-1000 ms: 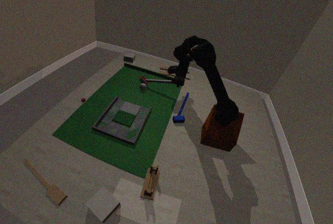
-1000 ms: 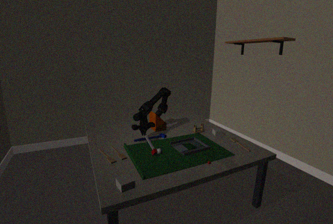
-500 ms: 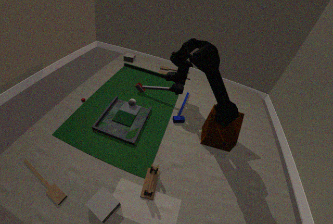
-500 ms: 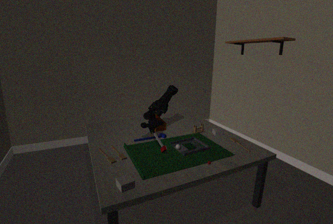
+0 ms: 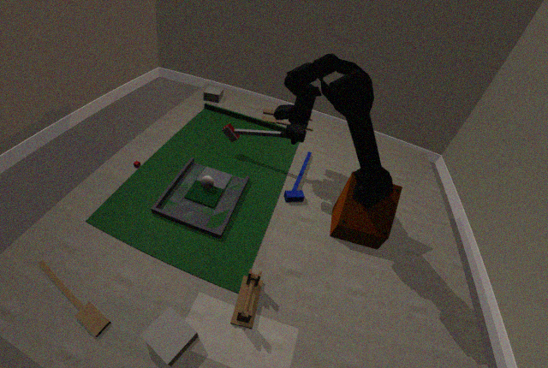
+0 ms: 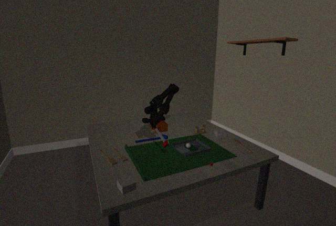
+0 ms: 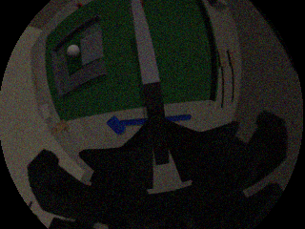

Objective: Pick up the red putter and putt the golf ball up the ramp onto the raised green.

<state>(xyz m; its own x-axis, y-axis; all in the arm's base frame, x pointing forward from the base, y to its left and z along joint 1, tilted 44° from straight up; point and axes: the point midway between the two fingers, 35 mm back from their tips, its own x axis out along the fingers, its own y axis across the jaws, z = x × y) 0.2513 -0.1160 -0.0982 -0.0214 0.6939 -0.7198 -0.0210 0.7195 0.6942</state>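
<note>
The red putter lies 120 mm ahead of my gripper tip. The rest, counted from my gripper tip: blue putter 110 mm below, 60 mm behind, 10 mm to the left; white golf ball 220 mm ahead, 210 mm to the left, 100 mm below; small red ball 480 mm ahead, 220 mm to the left, 120 mm below.
</note>
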